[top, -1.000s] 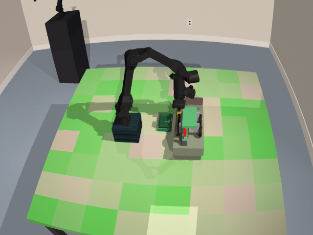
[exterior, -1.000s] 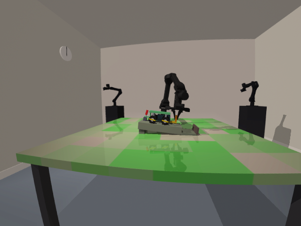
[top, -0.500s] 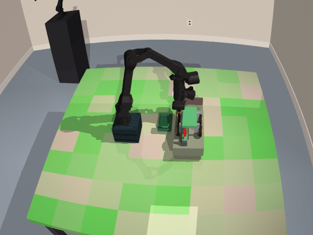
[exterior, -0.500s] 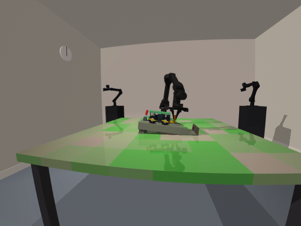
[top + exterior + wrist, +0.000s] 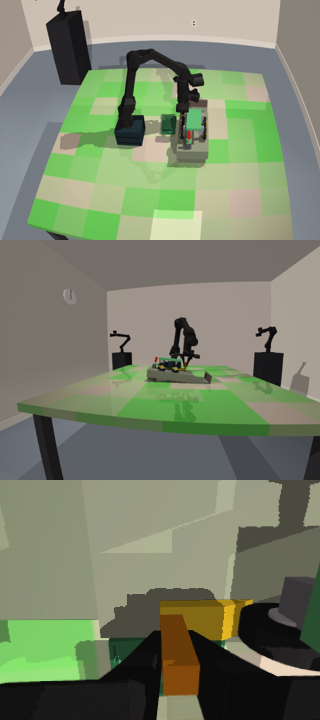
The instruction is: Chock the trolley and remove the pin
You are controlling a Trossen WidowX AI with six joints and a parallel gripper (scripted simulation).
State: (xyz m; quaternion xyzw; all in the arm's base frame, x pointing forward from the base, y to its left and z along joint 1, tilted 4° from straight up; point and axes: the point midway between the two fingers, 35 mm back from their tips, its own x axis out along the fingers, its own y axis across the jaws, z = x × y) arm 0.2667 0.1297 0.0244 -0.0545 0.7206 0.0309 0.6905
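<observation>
Now: the yellow chock 20 mm to the right of my gripper tip and 10 mm below it. The rest, counted from my gripper tip: trolley 70 mm ahead, 110 mm to the right, 20 mm above; green tray 70 mm behind, 20 mm to the right, 100 mm below; grey ramp 70 mm ahead, 100 mm to the right, 40 mm below.
</observation>
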